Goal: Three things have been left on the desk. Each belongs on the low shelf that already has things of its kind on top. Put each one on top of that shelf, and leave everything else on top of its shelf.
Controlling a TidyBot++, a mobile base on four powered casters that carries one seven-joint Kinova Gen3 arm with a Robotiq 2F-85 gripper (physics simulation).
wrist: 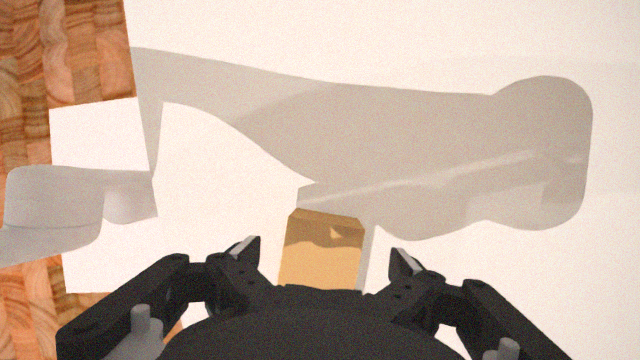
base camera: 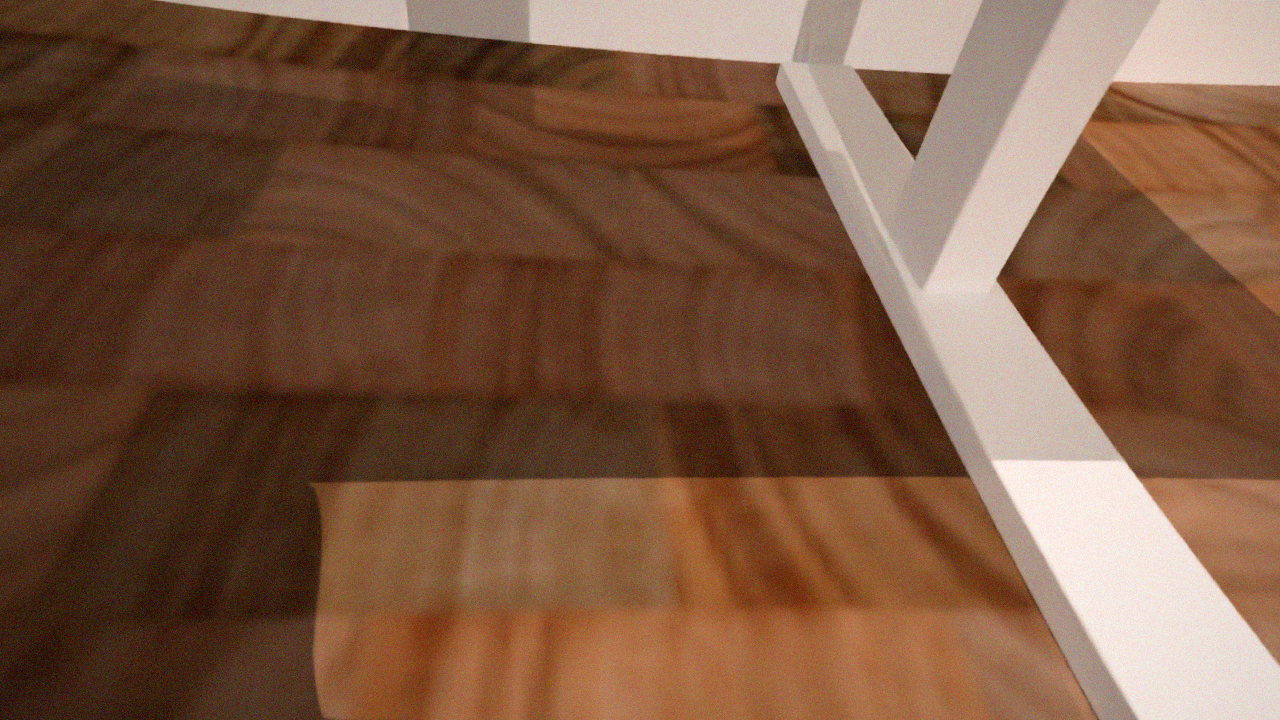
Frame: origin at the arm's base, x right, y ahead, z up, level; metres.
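Where they show: gripper, fingertip midpoint: (wrist: pixel 324 255).
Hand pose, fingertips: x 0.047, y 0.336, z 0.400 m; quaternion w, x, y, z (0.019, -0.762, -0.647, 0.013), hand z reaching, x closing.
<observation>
Things, the pixels of their top centre, and the offset from my fingertips. "pt": a spot on its surface instead. Level surfaces: height alone.
- tan-orange block-shaped thing at its top centre: (wrist: pixel 316 279) dx +0.027, dy -0.008, dz -0.026 m
- white desk top at its surface level: dz -0.076 m
- white desk leg at a spot on its surface: (base camera: pixel 1011 134) pt dx +0.194, dy +0.196, dz -0.649 m
- wooden floor at its surface level: dz -0.796 m
A tan-orange block-shaped thing (wrist: pixel 321 260) lies on the white desk top (wrist: pixel 450 40) in the wrist view, low and near the middle. Its near end is hidden behind the gripper's dark body. My gripper (wrist: pixel 324 255) is open and empty. Its two fingertips stand apart, one to the left and one to the right of the block in the view; how high they are above it I cannot tell. The other things left on the desk and the low shelves do not show in either view.
In the base camera view a white desk leg (base camera: pixel 1011 134) rises from a long white foot bar (base camera: pixel 1011 385) on the wooden floor (base camera: pixel 537 331). A pale wall (base camera: pixel 671 26) stands behind. In the wrist view the desk's edge is at the left, with wooden floor (wrist: pixel 90 50) beyond. The arm's shadow crosses the desk.
</observation>
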